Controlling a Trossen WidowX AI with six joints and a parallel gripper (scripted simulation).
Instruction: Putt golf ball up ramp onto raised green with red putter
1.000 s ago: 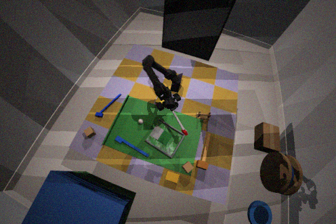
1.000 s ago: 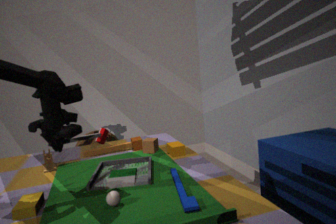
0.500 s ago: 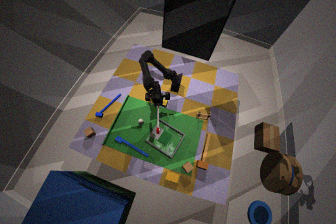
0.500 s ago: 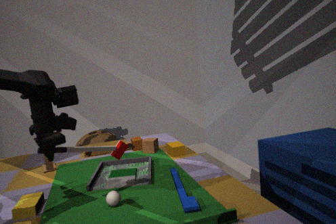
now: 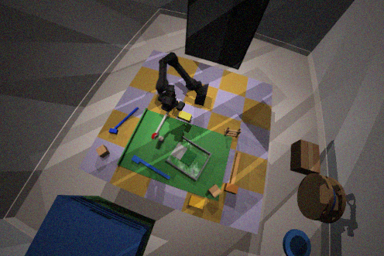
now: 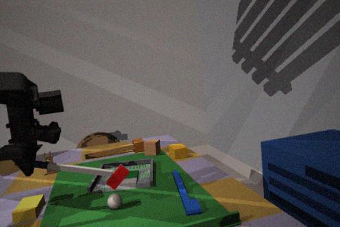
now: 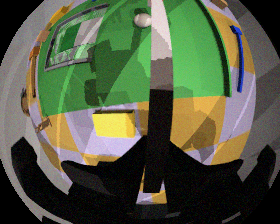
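Now: gripper tip 130 mm above the yellow block, 90 mm to the right of it and 40 mm past it. From my gripper tip the other things lie so: red putter: 120 mm ahead, 10 mm to the right; then white golf ball: 210 mm ahead, 120 mm below, 10 mm to the left.
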